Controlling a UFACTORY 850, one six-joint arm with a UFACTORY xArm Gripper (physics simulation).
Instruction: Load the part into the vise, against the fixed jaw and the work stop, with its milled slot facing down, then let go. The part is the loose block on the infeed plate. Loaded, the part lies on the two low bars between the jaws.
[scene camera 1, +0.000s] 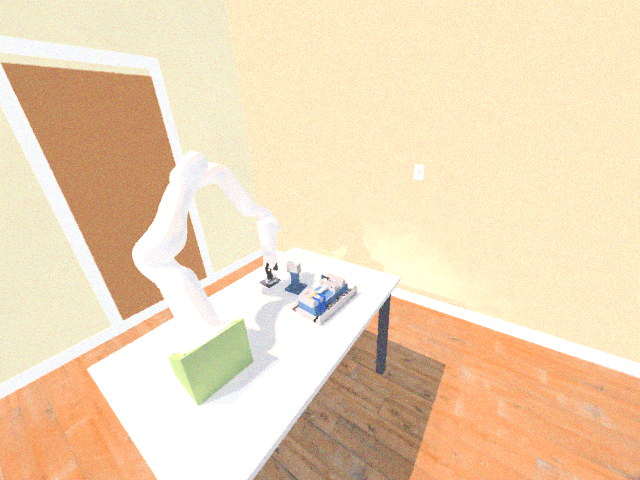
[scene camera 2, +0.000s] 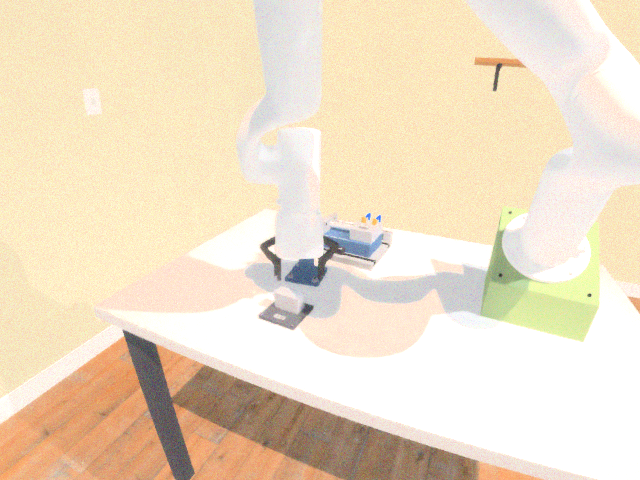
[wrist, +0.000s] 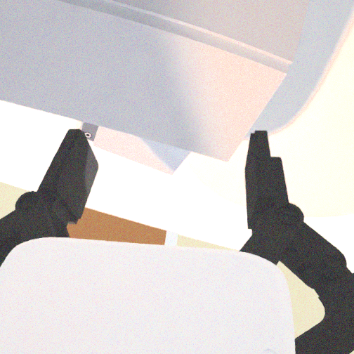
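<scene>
The part, a pale block (scene camera 2: 288, 301) (scene camera 1: 271, 279), sits on the dark infeed plate (scene camera 2: 295, 319) (scene camera 1: 264, 284); its slot cannot be made out. My gripper (scene camera 1: 272, 268) (scene camera 2: 298, 279) (wrist: 166, 147) is open and empty, above and a little behind the part as seen in scene camera 2. The blue vise (scene camera 1: 310, 308) (scene camera 2: 368, 246) stands on a pale base, its pale jaws small in view; the arm partly hides it in scene camera 2. In the wrist view, a large pale grey block (wrist: 125, 75) lies close beyond the fingertips; which object it is I cannot tell.
A blue stand (scene camera 1: 295, 279) with a pale notched head (scene camera 1: 293, 267) rises between the plate and the vise. Its blue base (scene camera 2: 306, 273) shows behind the fingers. The arm's green pedestal block (scene camera 1: 222, 361) (scene camera 2: 537, 310) stands on the white table (scene camera 1: 289, 361) (scene camera 2: 392, 392).
</scene>
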